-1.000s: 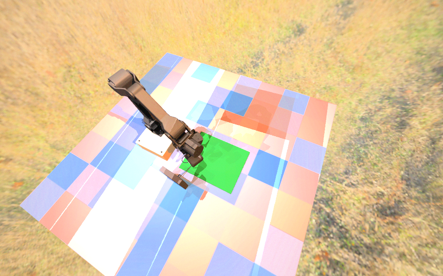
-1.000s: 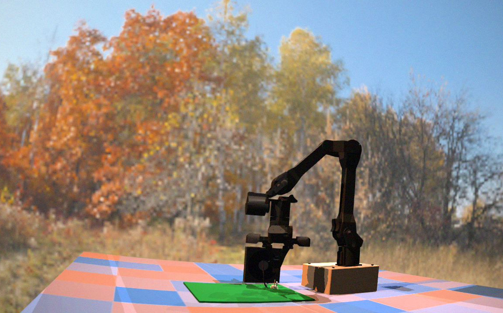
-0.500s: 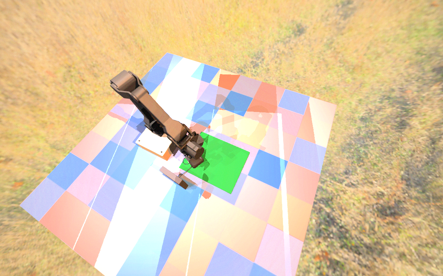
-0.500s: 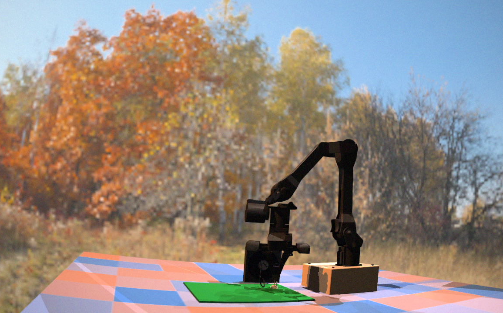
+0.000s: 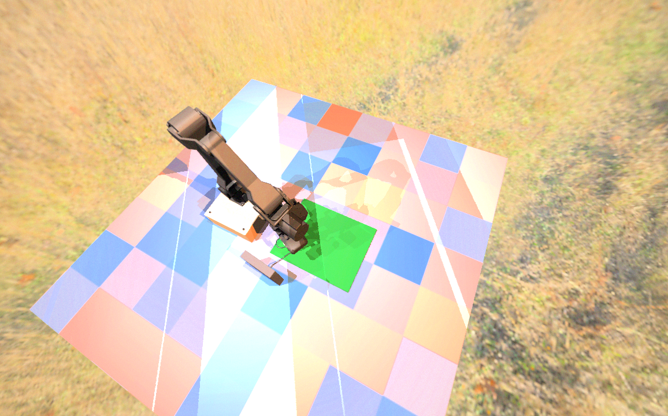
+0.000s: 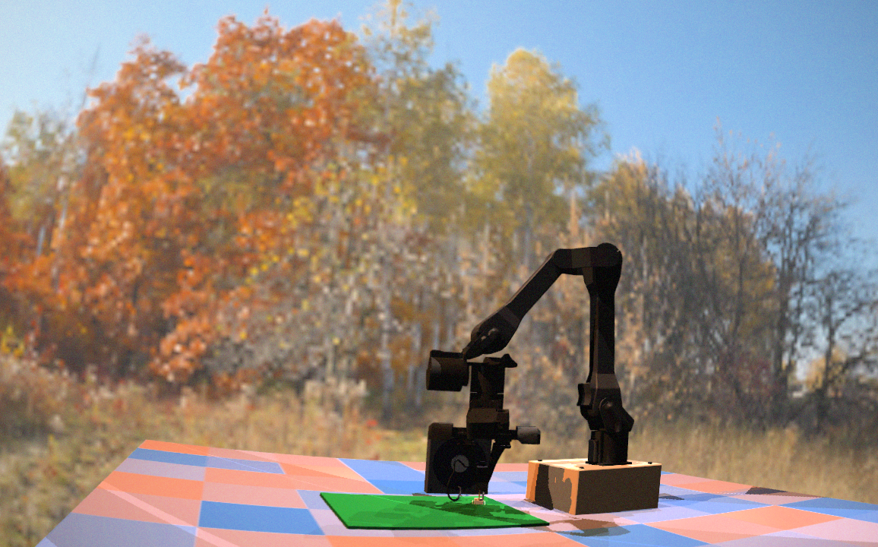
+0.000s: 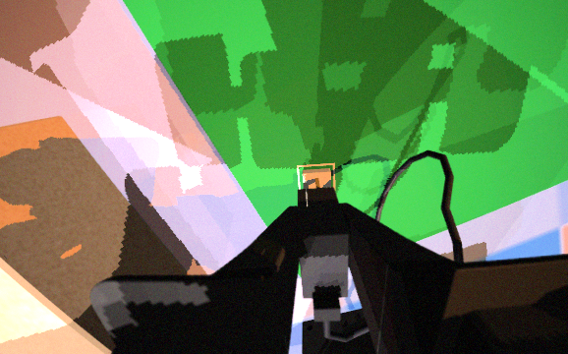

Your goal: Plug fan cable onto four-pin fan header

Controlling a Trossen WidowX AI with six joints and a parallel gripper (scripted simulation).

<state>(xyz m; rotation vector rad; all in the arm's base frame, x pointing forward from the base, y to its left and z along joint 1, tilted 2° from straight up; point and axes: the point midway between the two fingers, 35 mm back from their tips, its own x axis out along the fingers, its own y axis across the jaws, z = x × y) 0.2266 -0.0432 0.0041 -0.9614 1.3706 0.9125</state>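
Now: gripper tip 1 cm to the left of the dark plug and 1 cm below it. From my gripper tip the other things lie so: four-pin header (4 cm below, 1 cm to the right); then black fan (12 cm to the right, 2 cm above); then green board (11 cm ahead, 5 cm to the left, 5 cm below).
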